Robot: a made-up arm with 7 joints.
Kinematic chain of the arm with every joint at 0, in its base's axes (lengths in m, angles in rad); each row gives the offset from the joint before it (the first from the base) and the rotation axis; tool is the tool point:
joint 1: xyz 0 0 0.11 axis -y
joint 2: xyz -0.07 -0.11 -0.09 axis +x
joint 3: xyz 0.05 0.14 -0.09 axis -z
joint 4: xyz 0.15 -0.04 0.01 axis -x
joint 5: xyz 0 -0.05 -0.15 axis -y
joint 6: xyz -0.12 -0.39 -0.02 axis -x
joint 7: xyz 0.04 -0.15 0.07 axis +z
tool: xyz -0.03 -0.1 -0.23
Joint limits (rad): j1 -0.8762..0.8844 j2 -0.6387..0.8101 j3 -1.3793..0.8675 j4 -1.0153..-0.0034 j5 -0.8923..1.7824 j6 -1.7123..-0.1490 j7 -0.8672..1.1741
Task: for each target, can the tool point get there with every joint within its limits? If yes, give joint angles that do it. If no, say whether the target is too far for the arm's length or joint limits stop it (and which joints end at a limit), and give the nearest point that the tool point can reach.
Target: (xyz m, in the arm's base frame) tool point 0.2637 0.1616 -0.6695
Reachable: yes | joints 0.4484 0.5006 0.3432 -0.6624 -0.1314 -0.4400 0.0332
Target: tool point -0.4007 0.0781 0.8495
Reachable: no: joint limits stop it (at a limit: joint 1, joint 2, joint 3, joint 4, joint 5, joint 7) | nearest point -0.5585 0.0482 0.3014 | short by 0.571 m
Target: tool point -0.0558 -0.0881 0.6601
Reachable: no: joint limits stop it (at a limit: joint 1, joint 2, joint 4, joint 5, joint 7) | nearest point 0.2235 0.2879 0.4937 | short by 0.497 m
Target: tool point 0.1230 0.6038 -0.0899
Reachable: yes | joints -0.2555 0.6940 -1.2022 -0.8537 1.1942 -1.3743 0.8347
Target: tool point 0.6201 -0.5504 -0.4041
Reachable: yes | joints 0.5029 -0.4915 0.0151 -0.8230 1.1318 -0.2688 -0.0471
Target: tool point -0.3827 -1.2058 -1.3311
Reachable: no: too far | nearest point -0.2063 -0.5952 -0.6667 | short by 0.919 m
